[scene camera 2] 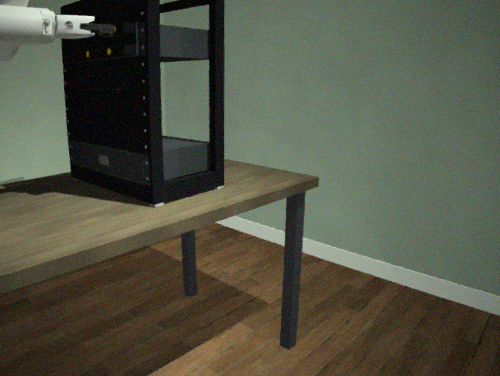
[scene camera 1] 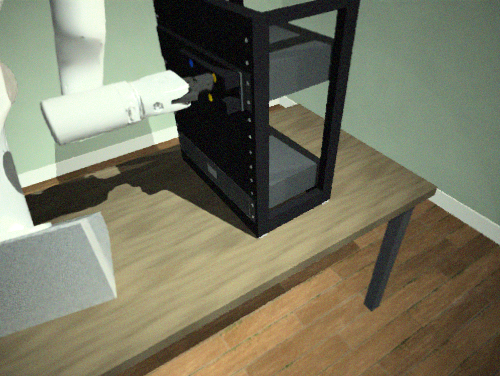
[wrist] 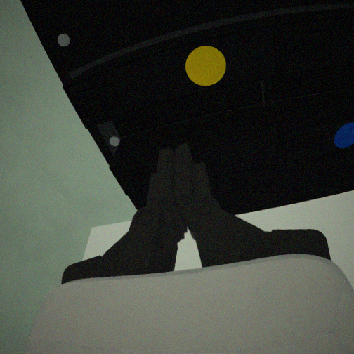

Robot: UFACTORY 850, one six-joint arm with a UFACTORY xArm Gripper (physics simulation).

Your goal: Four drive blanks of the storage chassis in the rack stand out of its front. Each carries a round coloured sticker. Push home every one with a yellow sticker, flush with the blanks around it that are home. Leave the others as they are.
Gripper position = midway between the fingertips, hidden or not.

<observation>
In view: the gripper [scene camera 1: 212, 80] and a black rack [scene camera 1: 225, 137].
The black rack is seen too in scene camera 2 [scene camera 2: 115, 140] and in the wrist view [wrist: 256, 97]. The gripper shows as well in scene camera 2 [scene camera 2: 112, 31] and in the wrist view [wrist: 180, 165].
</observation>
